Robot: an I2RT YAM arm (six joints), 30 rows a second.
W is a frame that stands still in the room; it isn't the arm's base.
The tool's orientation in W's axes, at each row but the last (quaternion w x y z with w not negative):
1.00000 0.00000 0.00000 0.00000
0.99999 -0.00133 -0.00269 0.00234
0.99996 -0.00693 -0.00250 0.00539
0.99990 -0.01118 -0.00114 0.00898
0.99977 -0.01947 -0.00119 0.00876
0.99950 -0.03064 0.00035 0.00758
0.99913 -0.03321 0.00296 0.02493
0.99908 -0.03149 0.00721 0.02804
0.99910 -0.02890 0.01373 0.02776
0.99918 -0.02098 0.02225 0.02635
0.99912 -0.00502 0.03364 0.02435
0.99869 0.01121 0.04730 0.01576
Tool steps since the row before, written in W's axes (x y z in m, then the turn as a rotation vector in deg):
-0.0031 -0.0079 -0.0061 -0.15 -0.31 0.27
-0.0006 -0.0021 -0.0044 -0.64 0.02 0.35
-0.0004 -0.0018 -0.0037 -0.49 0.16 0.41
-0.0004 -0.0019 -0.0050 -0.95 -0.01 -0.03
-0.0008 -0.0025 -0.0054 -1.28 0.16 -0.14
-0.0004 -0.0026 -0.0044 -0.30 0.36 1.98
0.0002 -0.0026 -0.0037 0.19 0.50 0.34
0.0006 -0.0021 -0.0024 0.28 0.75 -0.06
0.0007 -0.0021 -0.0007 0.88 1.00 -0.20
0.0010 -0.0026 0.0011 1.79 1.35 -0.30
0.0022 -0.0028 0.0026 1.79 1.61 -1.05
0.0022 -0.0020 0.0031 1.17 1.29 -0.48
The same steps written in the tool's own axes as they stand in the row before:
-0.0031 -0.0079 -0.0061 -0.15 -0.31 0.27
-0.0006 -0.0021 -0.0044 -0.64 0.02 0.35
-0.0004 -0.0017 -0.0037 -0.49 0.16 0.41
-0.0004 -0.0018 -0.0050 -0.95 0.01 -0.03
-0.0009 -0.0023 -0.0055 -1.28 0.19 -0.13
-0.0004 -0.0023 -0.0046 -0.30 0.24 2.00
0.0001 -0.0024 -0.0039 0.21 0.47 0.37
0.0005 -0.0020 -0.0025 0.32 0.74 -0.01
0.0006 -0.0021 -0.0008 0.94 0.96 -0.12
0.0008 -0.0027 0.0010 1.87 1.26 -0.16
0.0019 -0.0029 0.0027 1.93 1.53 -0.91
0.0018 -0.0020 0.0033 1.25 1.24 -0.39

